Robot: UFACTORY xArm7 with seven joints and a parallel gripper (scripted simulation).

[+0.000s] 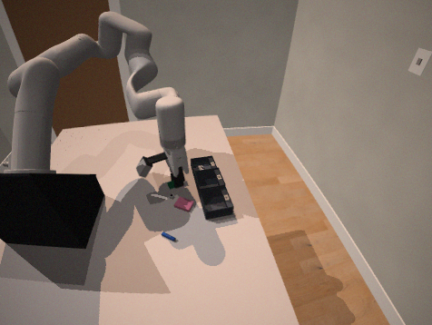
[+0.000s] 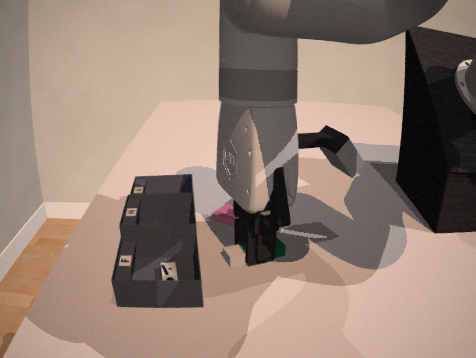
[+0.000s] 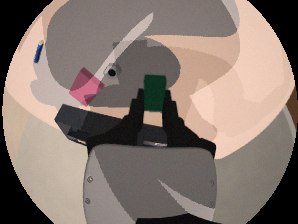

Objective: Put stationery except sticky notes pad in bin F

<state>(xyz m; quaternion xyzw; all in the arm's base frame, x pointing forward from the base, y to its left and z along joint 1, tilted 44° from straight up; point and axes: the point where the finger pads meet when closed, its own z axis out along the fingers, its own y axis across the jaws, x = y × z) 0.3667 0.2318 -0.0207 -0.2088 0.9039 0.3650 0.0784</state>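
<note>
Now: hand 8 cm short of the silver pencil sharpener, 7 cm to the right of it and 1 cm above it. Also, from my hand: pink sticky-note pad: 9 cm to the right, 3 cm ahead, 2 cm below; small grey nut: 6 cm to the right, 2 cm below, 2 cm behind; green-and-white eraser: 2 cm below, 1 cm ahead.
</note>
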